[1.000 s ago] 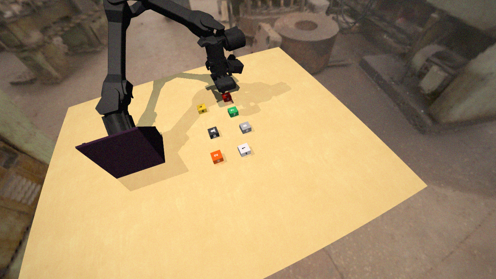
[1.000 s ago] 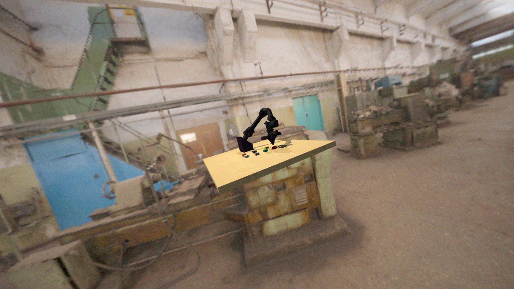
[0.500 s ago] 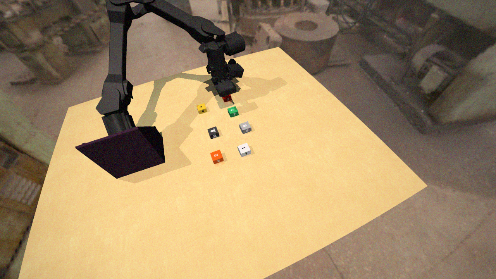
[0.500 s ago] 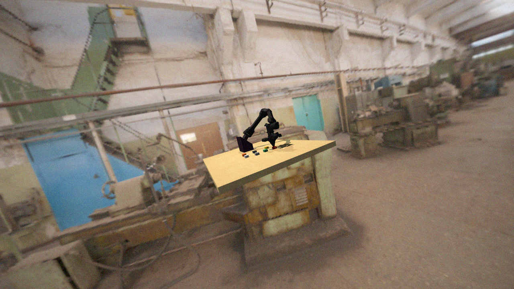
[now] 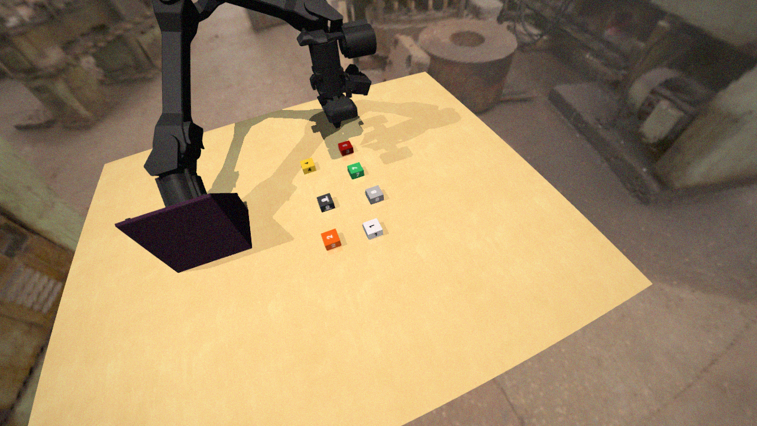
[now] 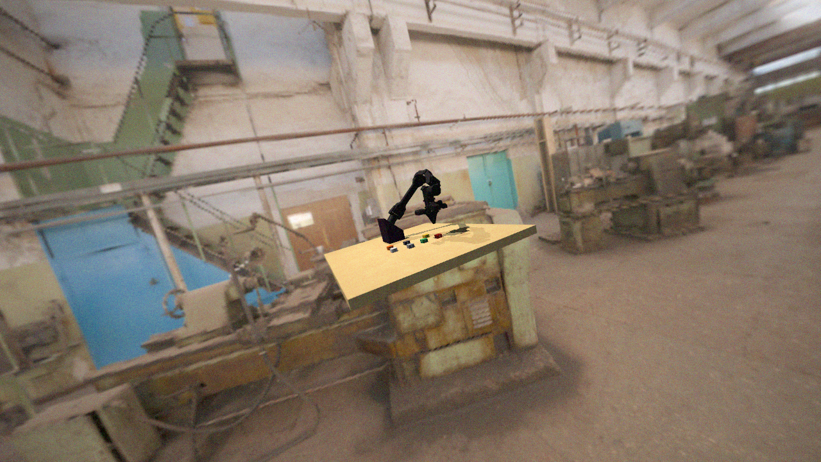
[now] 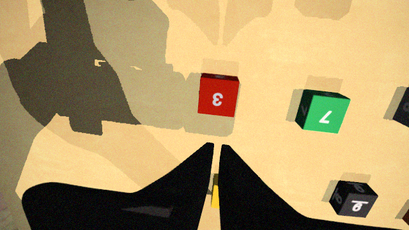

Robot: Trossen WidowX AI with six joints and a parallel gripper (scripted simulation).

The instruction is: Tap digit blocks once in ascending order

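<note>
Right now my gripper tip is 10 cm past the yellow 4 block, 2 cm to the left of it and 7 cm above it. Round my gripper tip: red 3 block: 1 cm ahead, 7 cm below; then black 9 block: 8 cm behind, 16 cm to the right, 7 cm below; then green 7 block: 1 cm ahead, 9 cm to the right, 7 cm below.
</note>
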